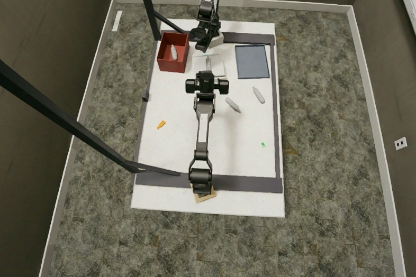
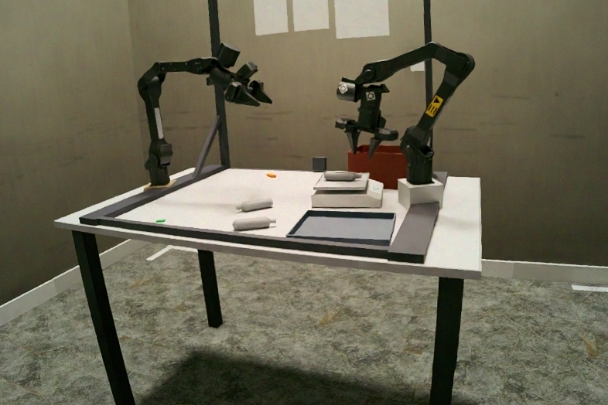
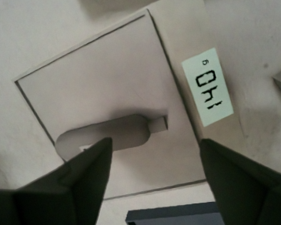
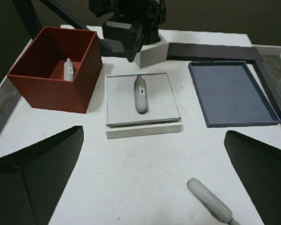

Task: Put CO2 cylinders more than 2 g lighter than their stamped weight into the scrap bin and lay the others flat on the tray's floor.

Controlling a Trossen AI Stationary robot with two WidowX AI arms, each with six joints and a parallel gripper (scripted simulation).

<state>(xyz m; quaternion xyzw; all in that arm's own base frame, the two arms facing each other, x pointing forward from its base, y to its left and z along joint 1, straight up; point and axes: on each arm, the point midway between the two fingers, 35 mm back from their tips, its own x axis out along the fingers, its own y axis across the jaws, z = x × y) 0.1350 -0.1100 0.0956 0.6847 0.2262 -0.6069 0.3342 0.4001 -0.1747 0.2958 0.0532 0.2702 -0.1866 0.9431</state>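
Right now the scale platform is 11 cm below my left hand, 6 cm to the right of it and 2 cm ahead of it. Also, from my left hand: scale (13 cm below, 5 cm to the right, 2 cm ahead); red scrap bin (19 cm behind, 13 cm below, 2 cm to the left); tray (28 cm ahead, 16 cm below, 2 cm to the left).
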